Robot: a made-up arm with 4 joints. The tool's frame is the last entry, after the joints. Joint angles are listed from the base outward.
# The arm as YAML. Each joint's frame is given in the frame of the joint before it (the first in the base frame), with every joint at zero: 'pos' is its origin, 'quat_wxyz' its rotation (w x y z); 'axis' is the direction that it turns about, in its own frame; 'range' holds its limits. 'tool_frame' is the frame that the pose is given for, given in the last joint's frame.
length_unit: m
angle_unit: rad
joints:
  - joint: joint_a
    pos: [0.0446, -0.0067, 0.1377]
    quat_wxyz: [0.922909, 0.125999, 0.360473, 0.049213]
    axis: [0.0, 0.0, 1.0]
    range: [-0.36, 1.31]
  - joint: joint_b
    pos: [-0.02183, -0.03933, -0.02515]
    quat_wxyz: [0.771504, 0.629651, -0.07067, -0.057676]
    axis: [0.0, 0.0, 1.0]
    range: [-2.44, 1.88]
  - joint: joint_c
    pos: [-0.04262, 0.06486, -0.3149]
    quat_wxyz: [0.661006, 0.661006, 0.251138, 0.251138]
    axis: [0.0, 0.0, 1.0]
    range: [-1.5, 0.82]
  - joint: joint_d
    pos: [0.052, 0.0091, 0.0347]
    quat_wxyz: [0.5, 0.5, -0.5, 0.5]
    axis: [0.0, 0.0, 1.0]
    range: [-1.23, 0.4]
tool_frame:
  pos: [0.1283, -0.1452, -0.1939]
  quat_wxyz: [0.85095, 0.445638, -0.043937, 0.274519]
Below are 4 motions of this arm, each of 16 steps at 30 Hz.
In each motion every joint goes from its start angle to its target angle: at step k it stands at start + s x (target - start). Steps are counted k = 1, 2, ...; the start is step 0. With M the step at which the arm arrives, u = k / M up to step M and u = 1 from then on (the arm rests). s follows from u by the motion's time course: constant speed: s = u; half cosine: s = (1 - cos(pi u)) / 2; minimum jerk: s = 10 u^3 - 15 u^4 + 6 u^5.
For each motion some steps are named. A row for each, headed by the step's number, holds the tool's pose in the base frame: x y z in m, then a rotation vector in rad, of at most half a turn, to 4 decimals.
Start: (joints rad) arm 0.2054 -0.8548 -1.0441 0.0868
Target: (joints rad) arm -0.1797 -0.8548 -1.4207 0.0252
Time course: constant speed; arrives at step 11
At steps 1, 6, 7, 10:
1: 0.0853 0.3773 -0.1061 0.6289 -1.9513 -2.1861
6: 0.1150 0.3865 -0.1383 0.5756 -1.9337 -2.2291
7: 0.1210 0.3875 -0.1448 0.5648 -1.9302 -2.2384
10: 0.1391 0.3885 -0.1644 0.5320 -1.9200 -2.2678

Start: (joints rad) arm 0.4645 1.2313 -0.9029 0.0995
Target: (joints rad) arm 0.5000 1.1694 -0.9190 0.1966
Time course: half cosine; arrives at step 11
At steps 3, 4, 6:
3: 0.0879 0.2370 0.4514 -1.2812 0.5324 0.8229
4: 0.0898 0.2374 0.4495 -1.2821 0.5466 0.8300
6: 0.0942 0.2381 0.4450 -1.2844 0.5794 0.8464

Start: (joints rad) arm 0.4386 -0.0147 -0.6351 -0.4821
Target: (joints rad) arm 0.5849 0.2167 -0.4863 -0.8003
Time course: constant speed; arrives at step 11
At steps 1, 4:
1: 0.2399 0.3123 0.2382 -0.7758 0.8595 1.6206
4: 0.2317 0.2921 0.2797 -0.7430 0.6948 1.5691

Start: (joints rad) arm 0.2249 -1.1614 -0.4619 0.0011
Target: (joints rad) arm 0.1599 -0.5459 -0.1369 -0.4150
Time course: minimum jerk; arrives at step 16
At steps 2, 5, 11, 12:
2: 0.0270 0.2190 -0.1346 0.0146 -2.4729 -1.7440
5: 0.0680 0.2111 -0.1276 -0.0480 2.5341 1.7561
11: 0.2020 0.1599 -0.0477 -0.1583 2.0005 1.3178
12: 0.2134 0.1521 -0.0334 -0.1699 1.9341 1.2679

